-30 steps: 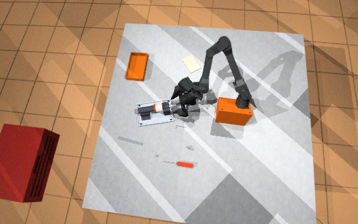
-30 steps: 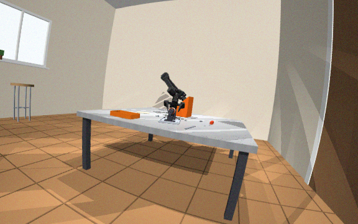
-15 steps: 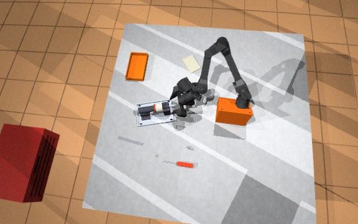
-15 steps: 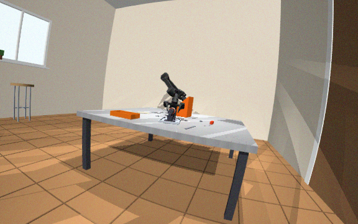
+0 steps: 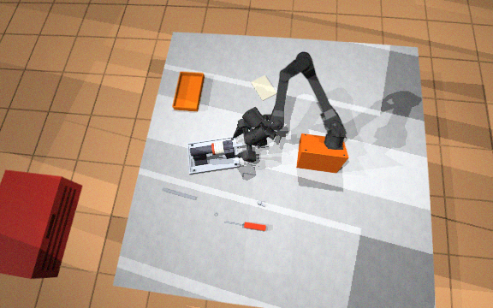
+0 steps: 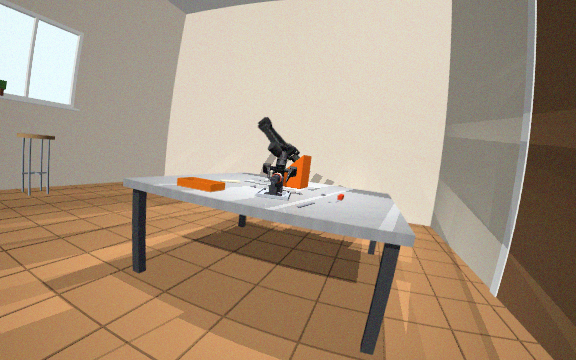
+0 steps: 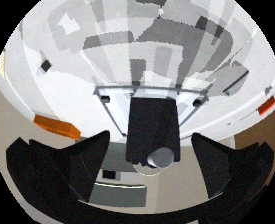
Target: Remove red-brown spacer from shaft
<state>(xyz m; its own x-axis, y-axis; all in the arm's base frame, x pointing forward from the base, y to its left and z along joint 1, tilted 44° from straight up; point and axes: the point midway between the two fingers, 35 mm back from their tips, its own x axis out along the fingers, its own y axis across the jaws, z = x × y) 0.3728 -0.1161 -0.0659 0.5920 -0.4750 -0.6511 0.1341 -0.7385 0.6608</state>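
My gripper tip is now 4 cm short of the shaft, 2 cm below it and 1 cm to the right of it. Also, from my gripper tip: grey bar (25 cm ahead, 20 cm to the left, 5 cm below); red-brown spacer (9 cm ahead, 2 cm to the left, 2 cm above); cream pad (33 cm to the right, 13 cm behind, 5 cm below).
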